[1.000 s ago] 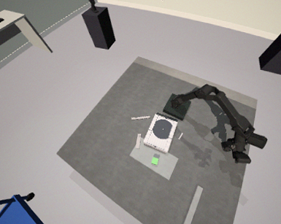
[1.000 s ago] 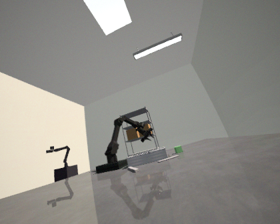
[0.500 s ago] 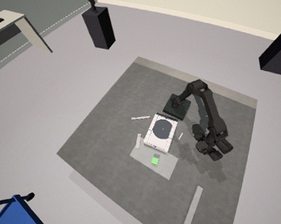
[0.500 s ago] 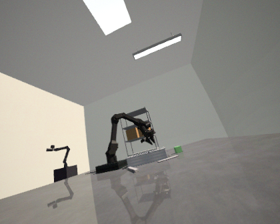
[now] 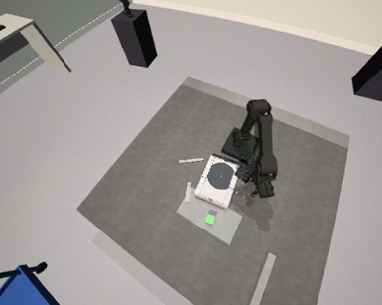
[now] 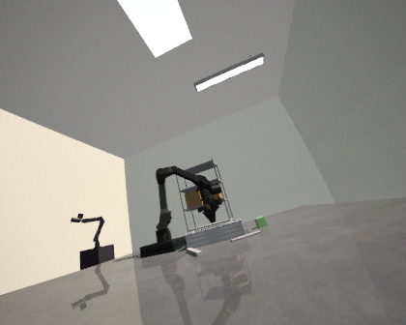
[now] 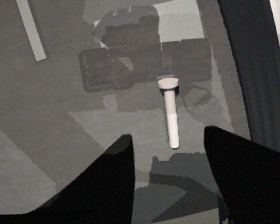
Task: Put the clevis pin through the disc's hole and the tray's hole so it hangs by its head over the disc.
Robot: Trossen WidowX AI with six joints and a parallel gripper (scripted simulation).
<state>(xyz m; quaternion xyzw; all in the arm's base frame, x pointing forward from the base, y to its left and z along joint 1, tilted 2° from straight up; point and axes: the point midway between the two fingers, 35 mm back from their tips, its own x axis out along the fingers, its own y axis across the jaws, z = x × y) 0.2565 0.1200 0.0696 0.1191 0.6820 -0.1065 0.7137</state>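
Right now the steel clevis pin is 70 mm below my gripper tip and 20 mm behind it. From my gripper tip the other things lie so: steel tray: 160 mm to the right, 30 mm below, 20 mm ahead; then dark aluminium disc: 150 mm to the right, 20 mm below, 10 mm behind; then green block: 230 mm ahead, 140 mm to the right, 50 mm below.
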